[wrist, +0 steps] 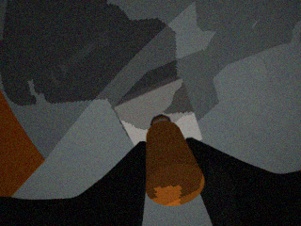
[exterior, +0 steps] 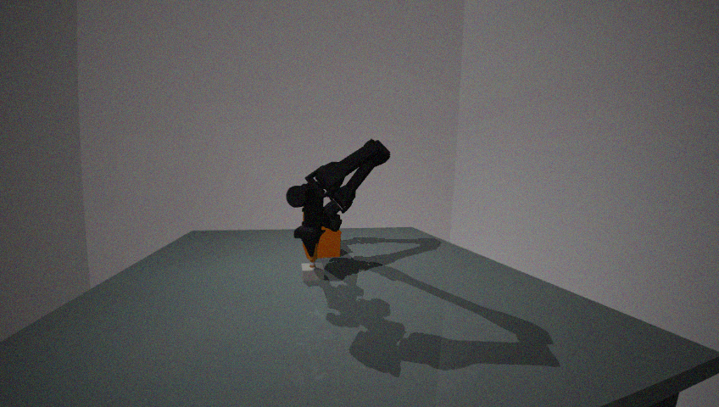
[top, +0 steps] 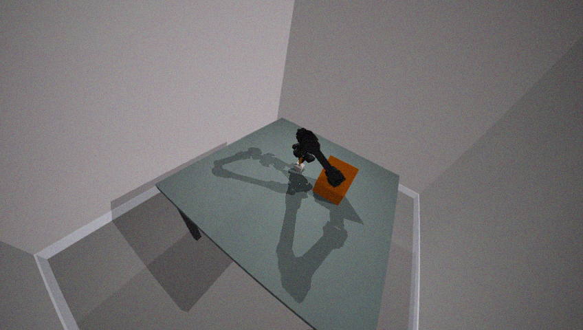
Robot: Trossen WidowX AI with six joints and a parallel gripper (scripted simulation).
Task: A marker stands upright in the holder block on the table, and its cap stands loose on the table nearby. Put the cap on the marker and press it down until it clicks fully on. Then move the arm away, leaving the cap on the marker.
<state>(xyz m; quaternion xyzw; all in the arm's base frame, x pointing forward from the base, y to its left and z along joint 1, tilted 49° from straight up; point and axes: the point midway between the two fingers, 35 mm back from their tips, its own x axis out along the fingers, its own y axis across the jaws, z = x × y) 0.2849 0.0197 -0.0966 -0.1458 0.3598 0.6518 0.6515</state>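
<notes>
The orange cap lies 10 mm above my gripper tip. Also, from my gripper tip: holder block (50 mm below).
</notes>
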